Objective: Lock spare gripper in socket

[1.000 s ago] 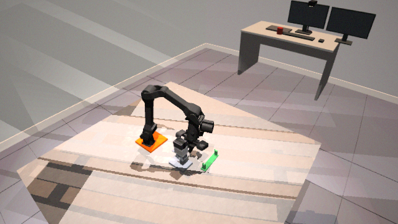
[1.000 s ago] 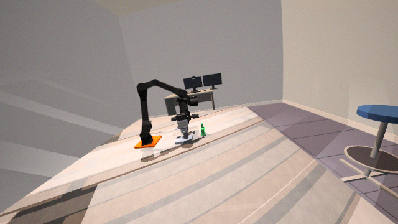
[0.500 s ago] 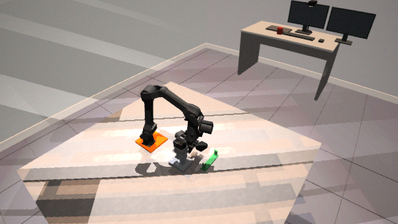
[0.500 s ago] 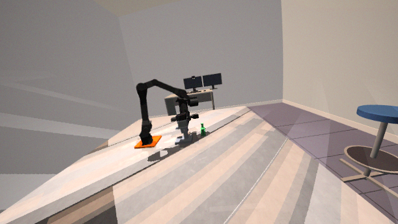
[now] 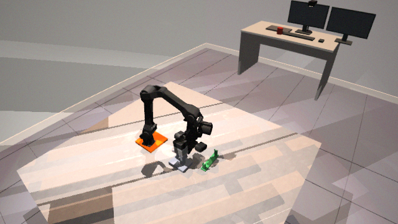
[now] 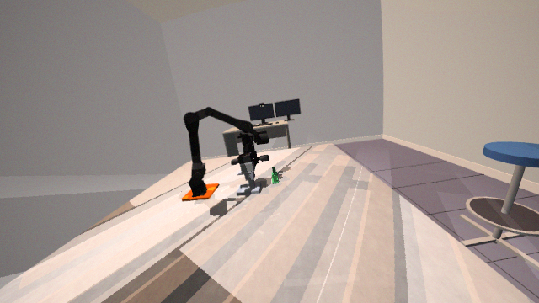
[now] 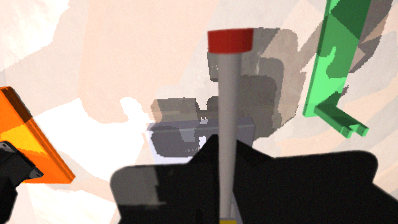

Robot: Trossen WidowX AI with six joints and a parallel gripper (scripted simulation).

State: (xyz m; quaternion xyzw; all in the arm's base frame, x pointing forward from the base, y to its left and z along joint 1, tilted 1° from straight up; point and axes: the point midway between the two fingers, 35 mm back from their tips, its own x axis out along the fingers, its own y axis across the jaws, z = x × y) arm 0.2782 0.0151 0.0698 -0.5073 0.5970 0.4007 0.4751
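Now: gripper tip 20 mm past the grey mount, 50 mm to the left of it and 10 mm below it. Also, from my gripper tip: spare gripper: 10 mm behind, 50 mm to the right, 80 mm above; green rack: 110 mm ahead, 40 mm to the left, 20 mm below.
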